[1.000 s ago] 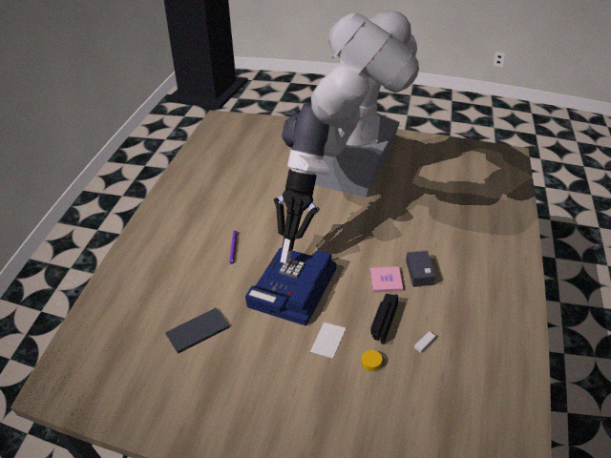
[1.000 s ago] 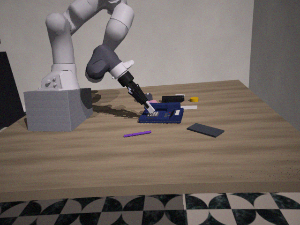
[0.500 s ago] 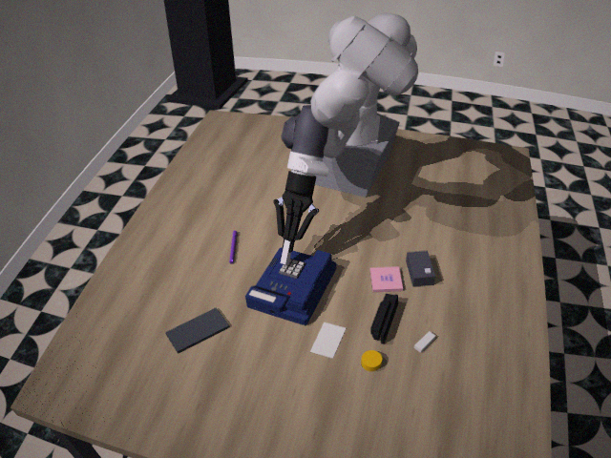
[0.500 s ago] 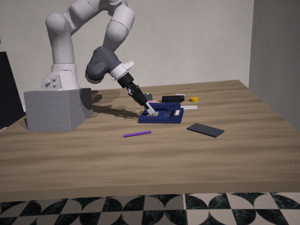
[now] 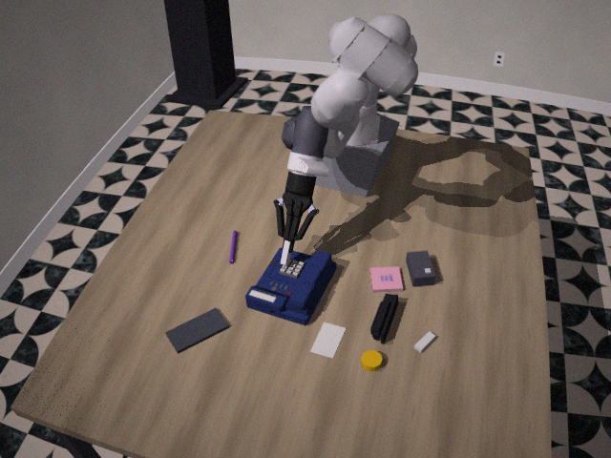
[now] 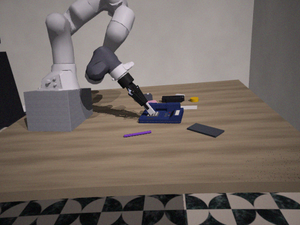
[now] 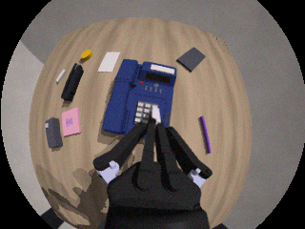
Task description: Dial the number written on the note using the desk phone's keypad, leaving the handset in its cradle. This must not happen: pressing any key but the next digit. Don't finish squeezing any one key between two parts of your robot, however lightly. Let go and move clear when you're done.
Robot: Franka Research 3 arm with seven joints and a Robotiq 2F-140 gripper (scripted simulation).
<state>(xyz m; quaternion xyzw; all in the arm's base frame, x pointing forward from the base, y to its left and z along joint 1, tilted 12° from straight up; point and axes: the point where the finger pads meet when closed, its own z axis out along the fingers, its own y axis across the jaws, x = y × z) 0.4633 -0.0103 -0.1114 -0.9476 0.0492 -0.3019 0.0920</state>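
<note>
The handset lies 60 mm ahead of my hand, 90 mm to the left of it and 20 mm below it. From my hand the other things lie so: purple pen: 20 mm behind, 180 mm to the right, 60 mm below; black stapler: 100 mm ahead, 300 mm to the left, 50 mm below; white card: 200 mm ahead, 190 mm to the left, 70 mm below.
</note>
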